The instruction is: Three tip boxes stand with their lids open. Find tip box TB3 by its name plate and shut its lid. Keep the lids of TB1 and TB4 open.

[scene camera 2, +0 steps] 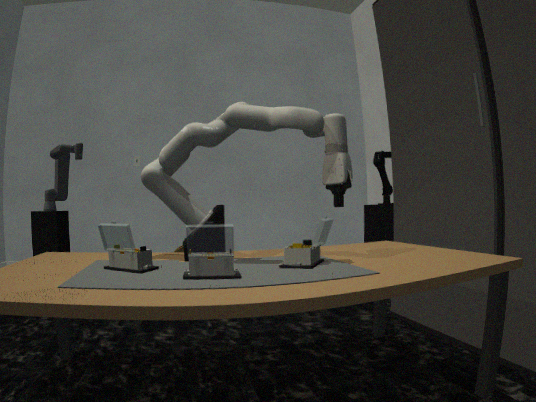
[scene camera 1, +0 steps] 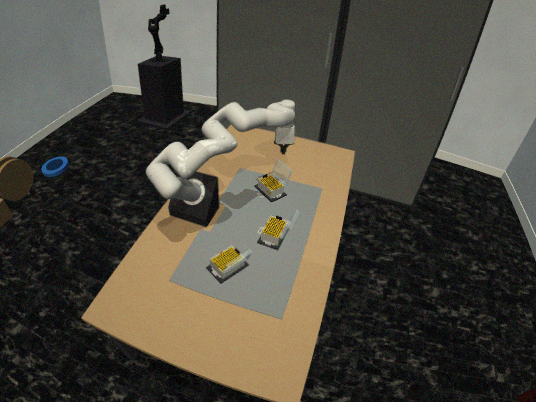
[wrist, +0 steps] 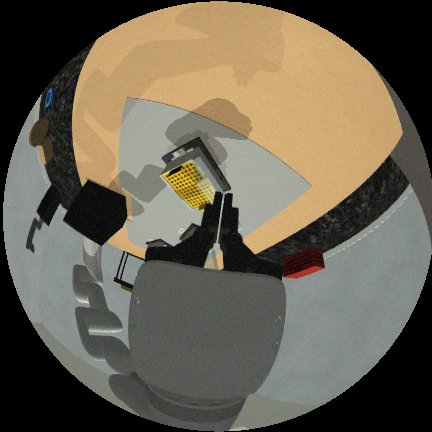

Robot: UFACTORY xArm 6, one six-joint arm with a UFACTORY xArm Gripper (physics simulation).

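Frame: origin at the arm's base, x ahead, y left, z up, level; centimetres.
Where they show: gripper, fingertip midpoint: [scene camera 2: 338,206] [scene camera 1: 283,153] [wrist: 222,201]; arm's base at its link origin: [scene camera 2: 202,223] [scene camera 1: 193,192] [wrist: 93,224].
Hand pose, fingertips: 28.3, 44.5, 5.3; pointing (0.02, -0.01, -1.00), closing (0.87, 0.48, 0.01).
Things, the pixels of their top centre, and the offset from my fingertips, as dx, dy, dz. Level surfaces: height alone.
- grey mat at its surface level: dz -18.1
- far box at its top centre: [wrist: 189,192] [scene camera 2: 302,241] [scene camera 1: 271,180] -0.8, -12.1, -10.7
- middle box at its top centre: [scene camera 2: 210,252] [scene camera 1: 272,224] +12.1, -41.0, -11.5
- wooden table at its surface level: dz -18.4
Three tip boxes with yellow racks stand on the grey mat [scene camera 1: 200,270] [scene camera 2: 95,280] [wrist: 270,175]. The far box [scene camera 1: 271,186] [scene camera 2: 301,256] [wrist: 189,184] has its clear lid [scene camera 1: 282,171] [scene camera 2: 325,231] tilted up. The middle box [scene camera 1: 274,230] [scene camera 2: 211,266] has its lid [scene camera 1: 295,219] [scene camera 2: 210,237] up. The near box [scene camera 1: 228,263] [scene camera 2: 131,259] has its lid [scene camera 1: 247,254] [scene camera 2: 116,236] up. No name plate is legible, so I cannot tell which is TB3. My gripper [scene camera 1: 283,152] [scene camera 2: 339,205] [wrist: 222,201] is shut and empty, high above the table beyond the far box, clear of its lid.
The mat lies on a wooden table [scene camera 1: 150,320] [scene camera 2: 425,265] [wrist: 325,100]. The black arm base [scene camera 1: 205,215] [wrist: 97,212] stands at the mat's side. Tall grey cabinets [scene camera 1: 280,60] [scene camera 2: 440,150] stand behind the table's far end. In the wrist view the fingers partly hide the other boxes.
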